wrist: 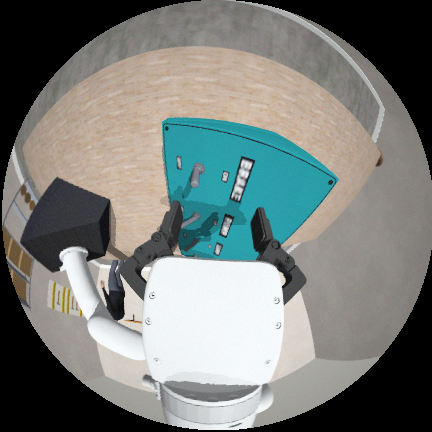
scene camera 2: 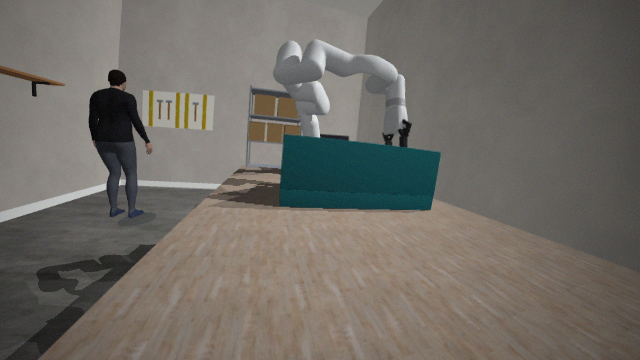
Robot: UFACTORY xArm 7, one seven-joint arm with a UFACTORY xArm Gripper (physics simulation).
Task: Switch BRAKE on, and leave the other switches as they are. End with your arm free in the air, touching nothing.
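Frame: origin at the arm's base, x down, y back, z left, level; metres.
Seen in the pictures: gripper, fingertip midpoint: (wrist: 217, 211); arm's base, link origin: (wrist: 73, 253).
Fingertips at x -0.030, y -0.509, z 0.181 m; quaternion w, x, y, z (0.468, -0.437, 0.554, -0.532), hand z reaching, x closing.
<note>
Offsets run from my fingertips to a thing's top centre. "*": to the spot under its first point. Level surfaces: height alone.
A teal switch panel (scene camera 2: 360, 172) (wrist: 295, 175) stands on the table; its back faces scene camera 2, which hides the switches there. In the wrist view the BRAKE label @[dx +0.054, dy -0.045, dz -0.003 m] (wrist: 242, 179) is blurred. Beside it is the grey BRAKE lever @[dx +0.047, dy +0.024, dz +0.006 m] (wrist: 196, 176), between the small OFF plate @[* dx +0.114, dy +0.050, dz +0.010 m] (wrist: 179, 162) and the ON plate @[* dx +0.072, dy -0.023, dz +0.000 m] (wrist: 225, 176). The lever points roughly at the camera, its tip slightly toward OFF; its exact setting is hard to tell. A second lever @[dx +0.060, dy +0.051, dz -0.112 m] (wrist: 190, 220) leans left, and a third lever @[dx +0.060, dy +0.066, dz -0.231 m] (wrist: 191, 244) is in shadow. My gripper (scene camera 2: 397, 132) (wrist: 217, 211) is open and empty above the panel, apart from the BRAKE lever.
The panel stands on a wooden table @[dx +0.193 m] (scene camera 2: 320, 275) (wrist: 115, 115). A black box (wrist: 65, 225) is at the arm's base. A person (scene camera 2: 115, 120) (wrist: 116, 295) stands on the floor left of the table. A shelf rack (scene camera 2: 248, 130) is behind, and a wall is at the right.
</note>
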